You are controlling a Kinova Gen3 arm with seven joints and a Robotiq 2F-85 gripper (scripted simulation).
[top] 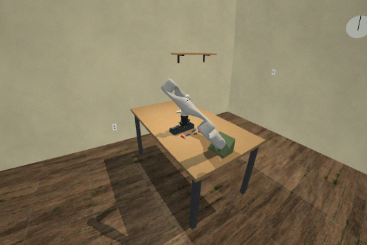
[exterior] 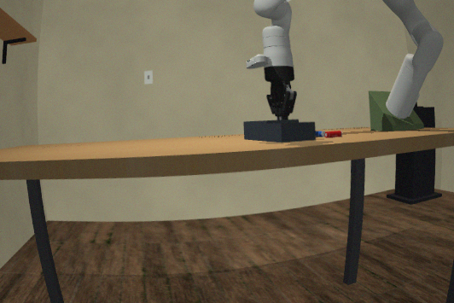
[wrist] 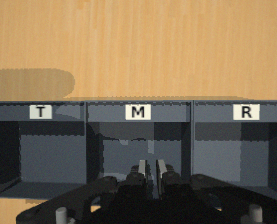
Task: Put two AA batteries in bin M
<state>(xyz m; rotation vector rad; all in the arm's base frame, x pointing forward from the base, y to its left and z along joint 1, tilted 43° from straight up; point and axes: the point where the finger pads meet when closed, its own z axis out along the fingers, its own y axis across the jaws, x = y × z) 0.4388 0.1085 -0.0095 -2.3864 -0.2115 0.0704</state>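
The dark bin lies 2 cm ahead of my hand, 1 cm to the left of it and 1 cm below it. Round my hand: red AA battery: 12 cm behind, 12 cm to the right, 3 cm below; black screw: 12 cm behind, 6 cm to the right, 3 cm below; blue AA battery: 10 cm behind, 2 cm to the left, 3 cm below.
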